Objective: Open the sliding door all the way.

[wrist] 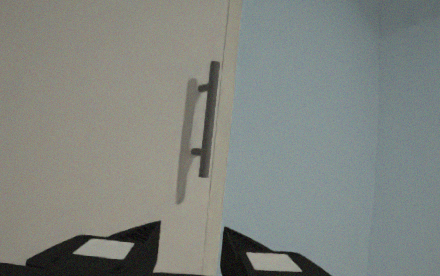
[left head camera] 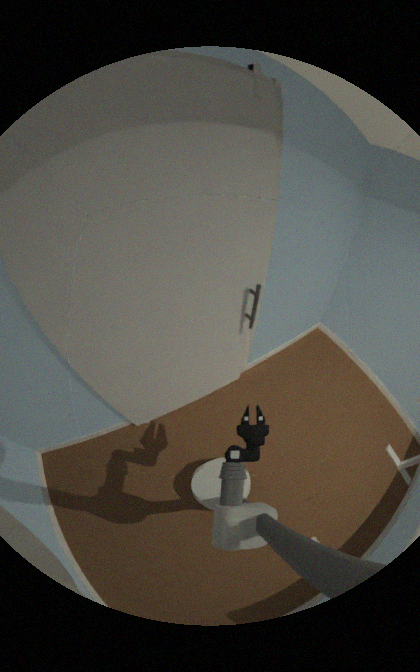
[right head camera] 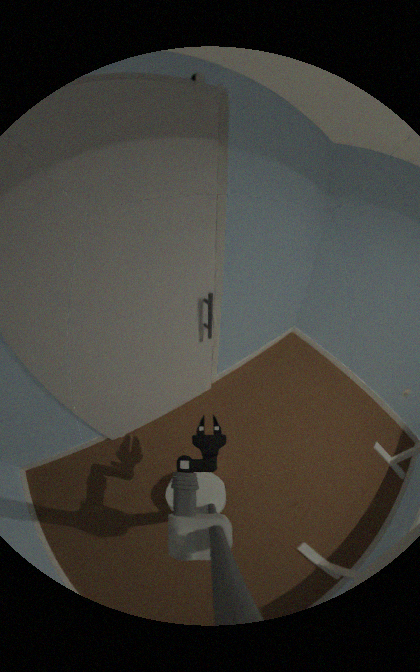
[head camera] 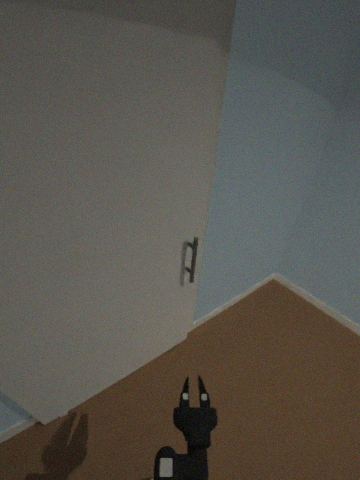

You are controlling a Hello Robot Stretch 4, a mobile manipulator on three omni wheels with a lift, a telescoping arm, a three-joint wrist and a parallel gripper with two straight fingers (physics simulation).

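Places are measured from the robot's base along level axes (x down, y right, z back), in centimetres.
Pixels of known places: gripper, between the fingertips: (wrist: 190, 243) (head camera: 193, 376).
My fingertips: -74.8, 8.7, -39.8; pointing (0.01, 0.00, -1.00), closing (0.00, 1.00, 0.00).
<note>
Behind a point stands the place of what it marks, as x, y, z.
The pale sliding door (head camera: 100, 200) @[-130.4, -27.5, -71.3] (left head camera: 170, 275) (right head camera: 145, 260) (wrist: 100, 125) @[-84.9, -13.8, -80.6] is a large flat panel against the blue wall. A dark vertical bar handle (head camera: 194, 260) @[-92.2, 10.6, -88.8] (left head camera: 255, 306) (right head camera: 210, 316) (wrist: 210, 120) @[-89.7, 10.6, -88.8] stands out near the door's right edge on two short posts. My gripper (head camera: 194, 378) @[-74.8, 8.7, -39.8] (left head camera: 252, 407) (right head camera: 208, 417) (wrist: 190, 243) @[-74.8, 8.7, -39.8] is open, with nothing between its fingers, and points toward the door. In the wrist view the handle is above the fingertips, apart from them.
Blue walls (head camera: 280, 165) @[-136.7, 72.1, -145.3] meet in a corner right of the door. The floor (head camera: 280, 380) @[2.7, 83.7, -67.6] is brown with white baseboards. White table legs (left head camera: 400, 465) (right head camera: 390, 459) stand at the right. My arm's shadow (left head camera: 125, 480) (right head camera: 100, 495) falls on the floor at the left.
</note>
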